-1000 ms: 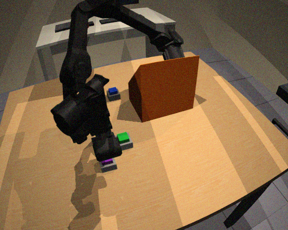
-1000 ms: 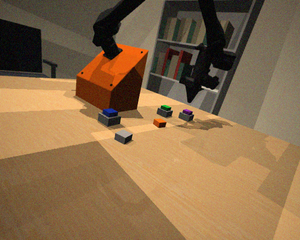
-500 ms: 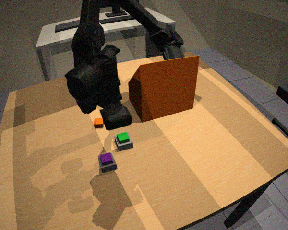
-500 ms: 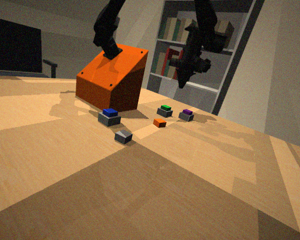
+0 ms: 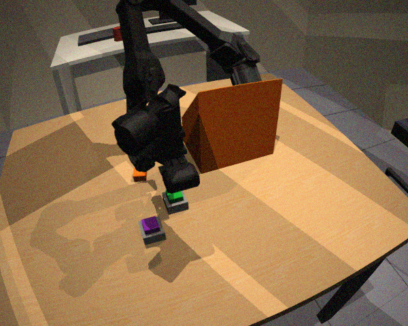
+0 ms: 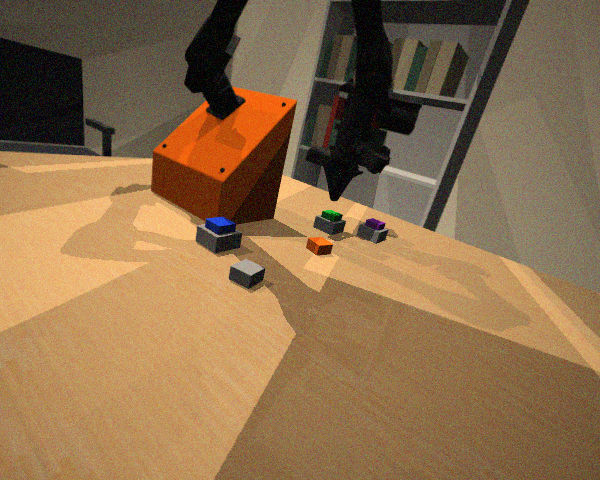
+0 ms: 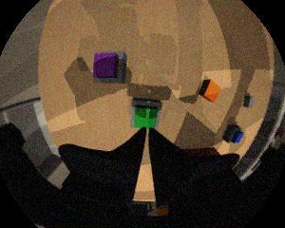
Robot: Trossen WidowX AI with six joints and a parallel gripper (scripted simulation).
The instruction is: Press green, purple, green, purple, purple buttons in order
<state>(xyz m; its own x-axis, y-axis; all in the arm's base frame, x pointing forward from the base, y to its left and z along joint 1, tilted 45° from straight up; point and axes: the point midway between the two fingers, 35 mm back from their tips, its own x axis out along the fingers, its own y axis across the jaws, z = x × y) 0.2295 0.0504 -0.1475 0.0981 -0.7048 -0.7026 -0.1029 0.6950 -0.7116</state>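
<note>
Now: gripper tip 30 mm above the green button. From my gripper tip the other things lie so: blue button (270 mm to the right, 30 mm below); purple button (70 mm ahead, 70 mm to the left, 30 mm below); orange block (80 mm ahead, 110 mm to the right, 50 mm below).
</note>
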